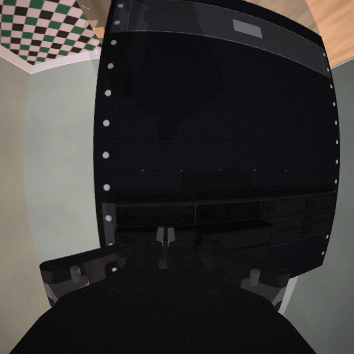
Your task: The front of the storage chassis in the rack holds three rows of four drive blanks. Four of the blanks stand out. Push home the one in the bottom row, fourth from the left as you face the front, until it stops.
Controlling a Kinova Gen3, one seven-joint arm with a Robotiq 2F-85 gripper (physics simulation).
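Places are measured from the arm's base along level axes (x ahead, y left, z up), in metres.
Pixels of known places: gripper, fingertip midpoint: [165,237].
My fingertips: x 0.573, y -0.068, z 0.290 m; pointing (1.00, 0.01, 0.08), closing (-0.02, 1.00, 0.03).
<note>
For each thing: its middle in the pictures, then the offset to it from my fingertips. "pt": a spot on its surface instead.
- storage chassis, surface spot: [287,214] pt 0.024 m up, 0.107 m ahead, 0.212 m left
- grey panel, body centre: [245,29] 0.319 m down, 0.122 m ahead, 0.149 m left
- light label, surface spot: [247,28] pt 0.318 m down, 0.116 m ahead, 0.150 m left
The storage chassis [287,214] is a very dark band across the lower part of the rack front, with faint outlines of drive blanks. Two wide blank faces show in its upper row, one at left [150,215] and one beside it [230,212]; fainter outlines continue to the right. A darker patch lies below the second face. My gripper [165,237] is shut and empty, its fingertips over the left part of the chassis. Whether they touch it I cannot tell. The lower rows are partly hidden by the gripper and very dark. I cannot make out the bottom-row fourth blank or how far it stands out.
The black rack [101,140] has pale round holes or screws down both side posts. A grey panel [175,21] with a light label [247,28] crosses its top. Pale walls stand at both sides. A checkered surface [42,30] shows at upper left and a wood-coloured one at upper right.
</note>
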